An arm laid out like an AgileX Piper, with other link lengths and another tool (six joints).
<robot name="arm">
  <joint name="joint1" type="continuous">
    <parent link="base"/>
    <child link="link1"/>
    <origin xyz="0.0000 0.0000 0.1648" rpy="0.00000 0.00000 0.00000"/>
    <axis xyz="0 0 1"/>
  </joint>
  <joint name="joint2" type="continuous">
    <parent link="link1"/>
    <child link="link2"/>
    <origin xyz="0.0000 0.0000 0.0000" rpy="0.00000 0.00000 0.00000"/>
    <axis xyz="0 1 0"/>
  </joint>
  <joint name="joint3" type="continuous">
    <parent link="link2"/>
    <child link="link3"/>
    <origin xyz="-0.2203 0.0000 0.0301" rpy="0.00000 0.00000 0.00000"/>
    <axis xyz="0 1 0"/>
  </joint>
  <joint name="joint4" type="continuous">
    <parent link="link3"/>
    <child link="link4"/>
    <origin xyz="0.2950 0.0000 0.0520" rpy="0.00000 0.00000 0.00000"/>
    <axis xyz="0.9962 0 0.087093"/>
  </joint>
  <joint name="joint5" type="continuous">
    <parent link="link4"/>
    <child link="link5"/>
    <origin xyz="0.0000 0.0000 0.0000" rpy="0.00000 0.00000 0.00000"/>
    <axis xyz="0 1 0"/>
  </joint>
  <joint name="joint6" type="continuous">
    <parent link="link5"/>
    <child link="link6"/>
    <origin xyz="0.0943 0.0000 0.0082" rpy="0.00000 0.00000 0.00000"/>
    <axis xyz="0.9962 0 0.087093"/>
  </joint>
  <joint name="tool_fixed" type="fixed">
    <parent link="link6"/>
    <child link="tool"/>
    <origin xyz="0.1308 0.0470 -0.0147" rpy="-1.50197 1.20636 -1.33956"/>
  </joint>
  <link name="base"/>
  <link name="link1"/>
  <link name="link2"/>
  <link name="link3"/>
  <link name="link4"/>
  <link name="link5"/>
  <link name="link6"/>
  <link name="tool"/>
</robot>
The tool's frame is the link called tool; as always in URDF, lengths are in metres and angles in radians. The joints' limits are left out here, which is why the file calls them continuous.
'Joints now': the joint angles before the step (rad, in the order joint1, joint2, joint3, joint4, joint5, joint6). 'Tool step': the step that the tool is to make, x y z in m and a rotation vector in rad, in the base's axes. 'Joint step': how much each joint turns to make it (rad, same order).
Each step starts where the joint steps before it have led.
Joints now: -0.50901, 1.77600, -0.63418, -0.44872, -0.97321, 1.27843
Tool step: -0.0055, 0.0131, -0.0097, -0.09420, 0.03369, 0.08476
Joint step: -0.02786, -0.00091, 0.00002, -0.12312, -0.00016, -0.04165
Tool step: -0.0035, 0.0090, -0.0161, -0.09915, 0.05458, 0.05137
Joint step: -0.00455, -0.00023, 0.00024, -0.06173, 0.03671, -0.07413
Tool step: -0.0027, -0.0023, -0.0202, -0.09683, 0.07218, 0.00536
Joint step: -0.00013, 0.00043, -0.00049, -0.00509, 0.07016, -0.09525
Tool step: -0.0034, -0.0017, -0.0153, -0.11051, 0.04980, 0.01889
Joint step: 0.00001, -0.00037, 0.00007, -0.00046, 0.04564, -0.11354
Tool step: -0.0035, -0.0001, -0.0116, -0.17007, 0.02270, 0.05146
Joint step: 0.00024, 0.00015, 0.00003, 0.00041, 0.01164, -0.17903
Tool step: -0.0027, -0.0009, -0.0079, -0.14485, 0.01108, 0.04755
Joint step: -0.00010, -0.00021, 0.00010, -0.00020, 0.00103, -0.15270
